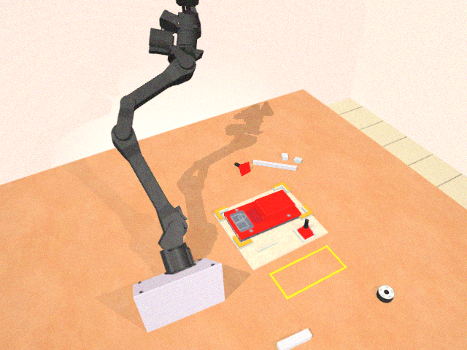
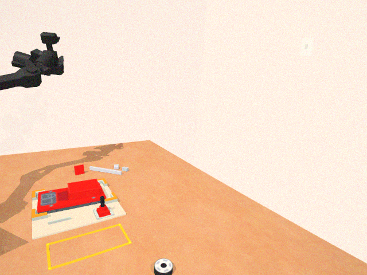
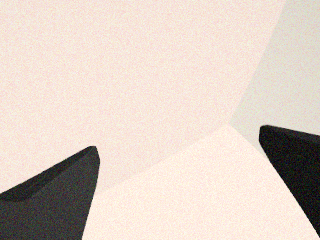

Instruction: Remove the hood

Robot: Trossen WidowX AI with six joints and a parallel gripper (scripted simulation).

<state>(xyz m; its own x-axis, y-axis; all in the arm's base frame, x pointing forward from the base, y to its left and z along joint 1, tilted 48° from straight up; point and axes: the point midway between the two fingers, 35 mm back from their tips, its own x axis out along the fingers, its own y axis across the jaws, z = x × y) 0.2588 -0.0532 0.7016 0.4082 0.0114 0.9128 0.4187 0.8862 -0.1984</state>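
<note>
Right now my gripper tip is 4 cm past the red hood, 46 cm to the left of it and 49 cm above it. The rest, counted from my gripper tip: white wheel: 1 cm ahead, 83 cm to the right, 52 cm below; then pale baseplate: 7 cm behind, 47 cm to the right, 52 cm below; then white bar: 10 cm ahead, 29 cm to the right, 52 cm below.
</note>
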